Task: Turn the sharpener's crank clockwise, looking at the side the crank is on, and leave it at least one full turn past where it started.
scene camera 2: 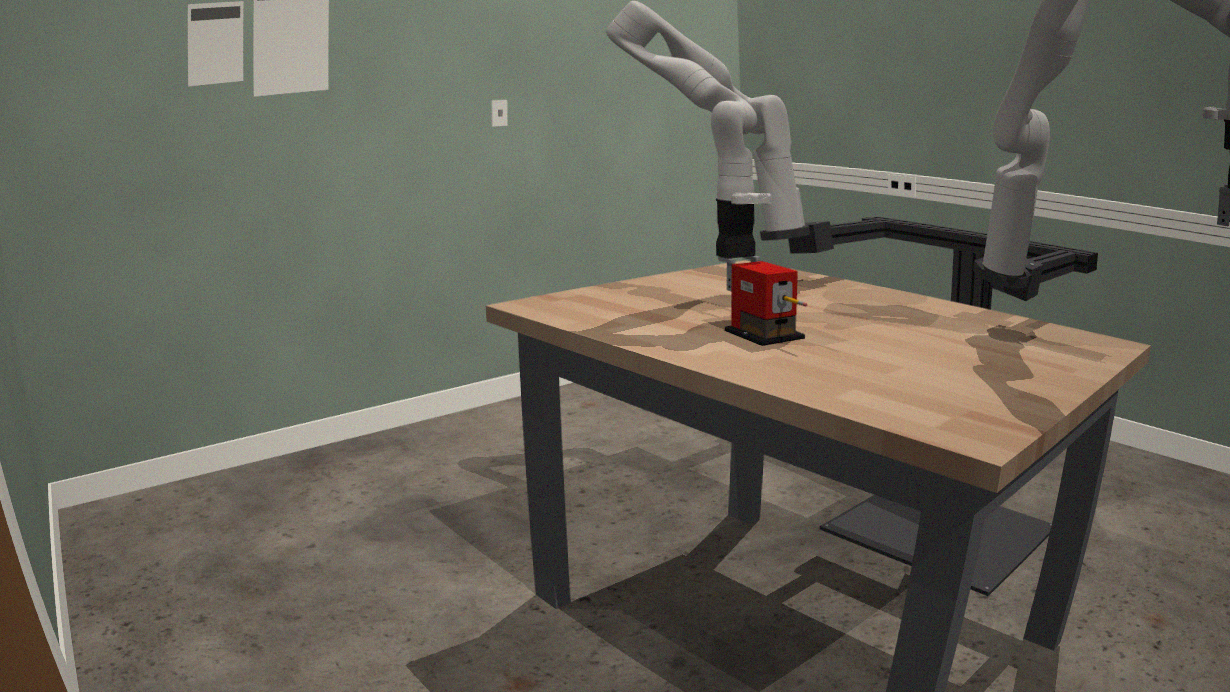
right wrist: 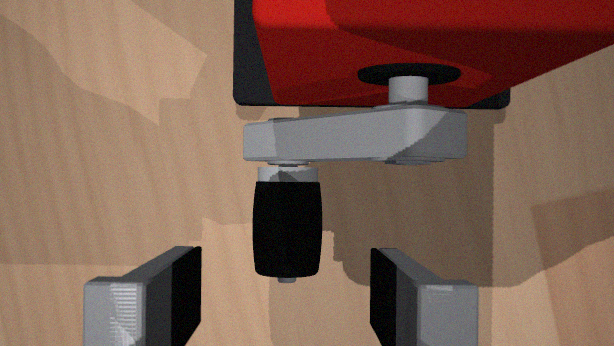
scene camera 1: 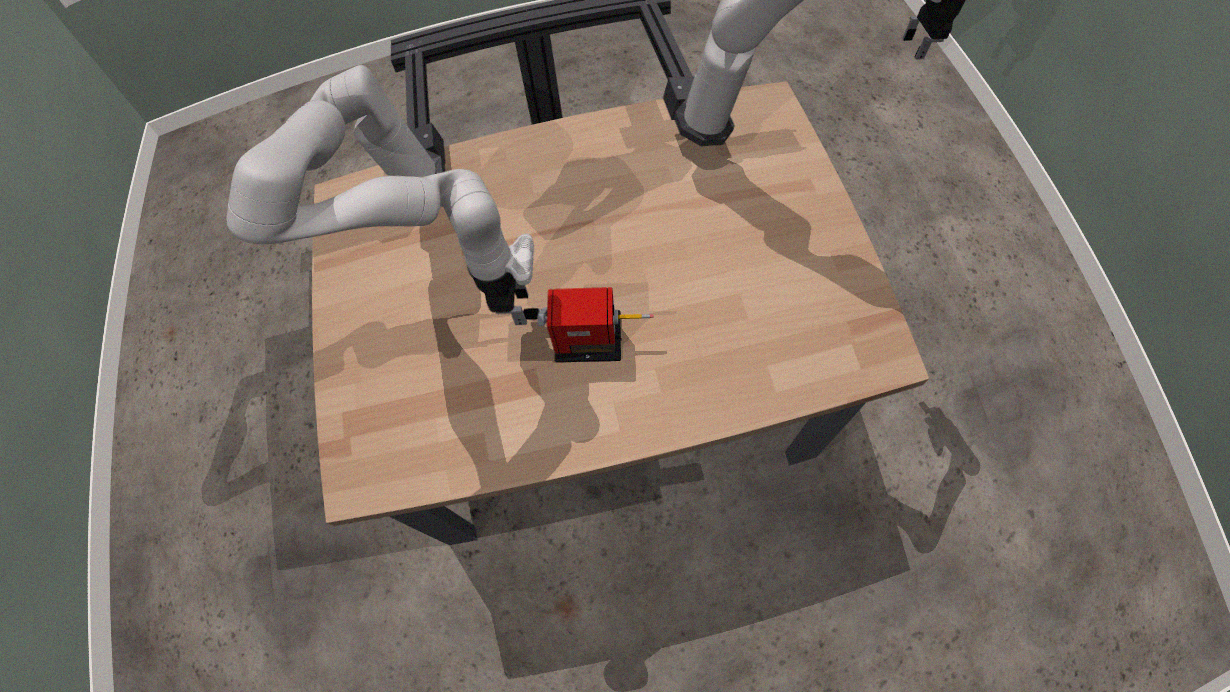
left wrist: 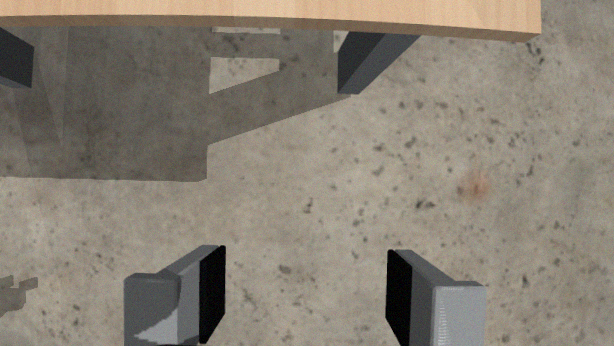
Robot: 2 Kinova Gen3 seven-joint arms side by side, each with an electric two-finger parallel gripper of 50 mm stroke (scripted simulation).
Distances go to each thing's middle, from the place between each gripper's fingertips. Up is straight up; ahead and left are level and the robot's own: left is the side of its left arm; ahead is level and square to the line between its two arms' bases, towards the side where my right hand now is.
The black knob (right wrist: 287,212) lies 40 mm below my right hand and 20 mm to the left of it.
Right now my left hand is 34 cm short of the black knob, 89 cm to the left of it and 27 cm above it.
